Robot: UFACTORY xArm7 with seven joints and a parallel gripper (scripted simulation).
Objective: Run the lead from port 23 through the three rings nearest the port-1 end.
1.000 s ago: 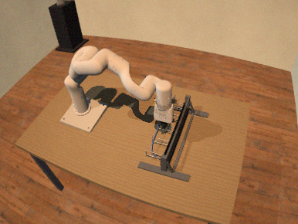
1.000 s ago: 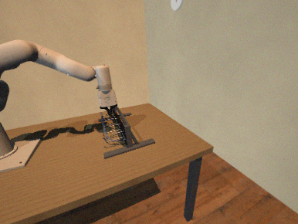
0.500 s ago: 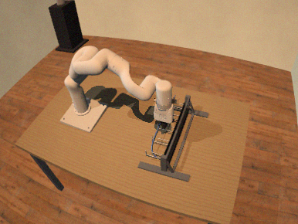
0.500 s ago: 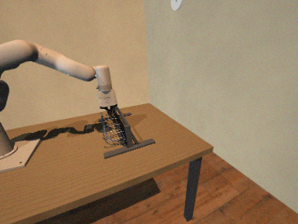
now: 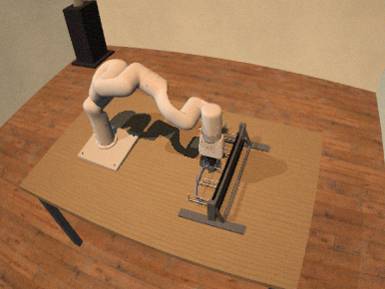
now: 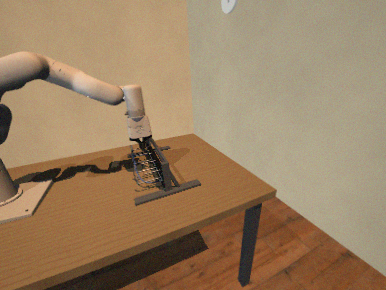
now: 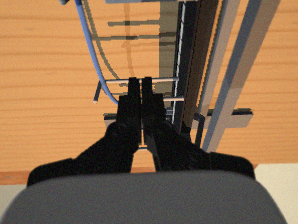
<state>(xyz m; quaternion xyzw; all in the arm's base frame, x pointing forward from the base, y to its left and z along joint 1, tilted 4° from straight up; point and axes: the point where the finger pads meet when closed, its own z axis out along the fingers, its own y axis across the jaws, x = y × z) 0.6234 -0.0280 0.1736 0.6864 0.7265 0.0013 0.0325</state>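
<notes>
My gripper is now 6 cm short of the dark rack, 5 cm to the right of it and 10 cm above it.
</notes>
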